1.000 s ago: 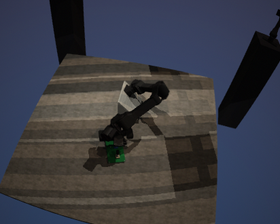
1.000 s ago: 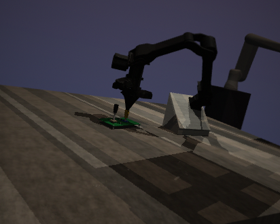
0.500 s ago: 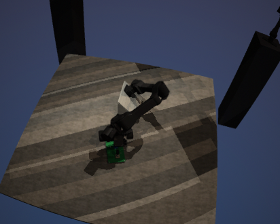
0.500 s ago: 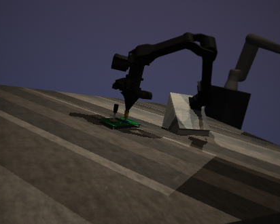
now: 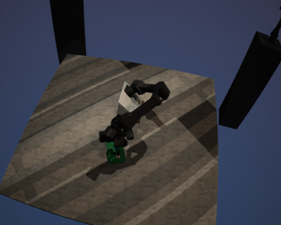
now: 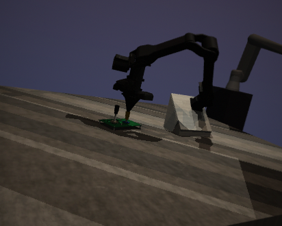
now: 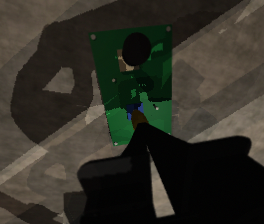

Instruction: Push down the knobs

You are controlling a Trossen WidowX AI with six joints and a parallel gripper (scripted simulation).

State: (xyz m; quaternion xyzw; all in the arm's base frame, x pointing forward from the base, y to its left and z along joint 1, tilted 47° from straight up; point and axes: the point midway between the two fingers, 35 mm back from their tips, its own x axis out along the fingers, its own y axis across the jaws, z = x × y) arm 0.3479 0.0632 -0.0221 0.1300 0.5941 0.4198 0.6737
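Now: the yellow knob 10 mm below my gripper tip. From my gripper tip the other things lie so: black knob (60 mm ahead, 30 mm to the left, 10 mm above).
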